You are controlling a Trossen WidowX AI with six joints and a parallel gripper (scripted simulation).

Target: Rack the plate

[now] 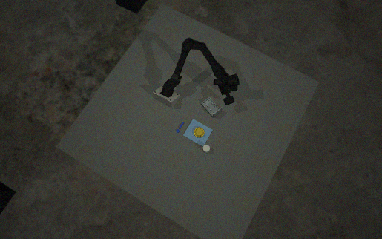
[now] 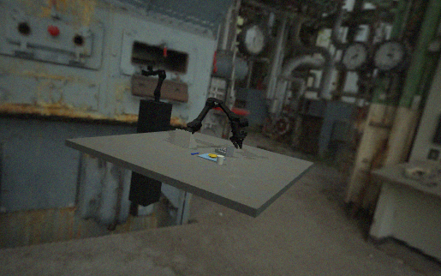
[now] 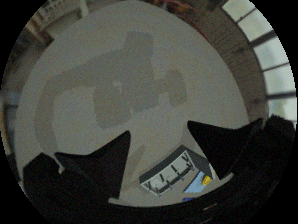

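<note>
My gripper tip is now 30 cm to the left of the yellow plate, 6 cm past it and 3 cm above it. From my gripper tip the other things lie so: white cup: 37 cm to the right, 4 cm ahead, 2 cm below; grey dish rack: 10 cm to the right, 7 cm behind, 2 cm below; light blue mat: 30 cm to the right, 6 cm behind, 4 cm below.
</note>
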